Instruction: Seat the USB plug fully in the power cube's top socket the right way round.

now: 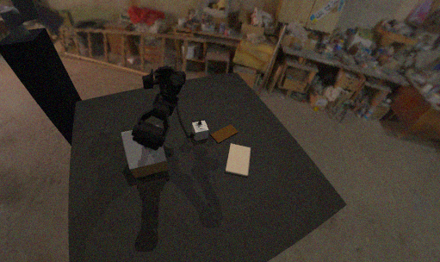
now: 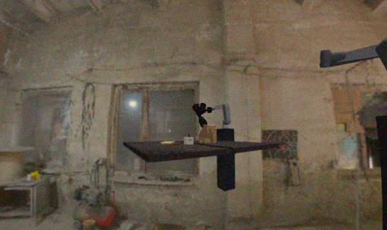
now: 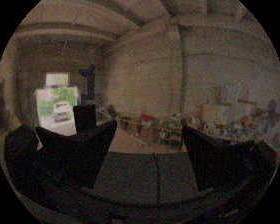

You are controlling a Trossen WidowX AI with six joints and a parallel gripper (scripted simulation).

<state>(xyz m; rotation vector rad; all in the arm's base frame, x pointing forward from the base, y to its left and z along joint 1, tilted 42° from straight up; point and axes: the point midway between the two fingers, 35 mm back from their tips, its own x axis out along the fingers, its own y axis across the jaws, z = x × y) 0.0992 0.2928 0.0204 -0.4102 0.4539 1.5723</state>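
The USB plug is 290 mm below my gripper tip, 170 mm ahead of it and 120 mm to the right of it. Round my gripper tip: brown flat block: 380 mm below, 320 mm ahead, 160 mm to the right; then cream block: 380 mm below, 360 mm to the right, 320 mm ahead.
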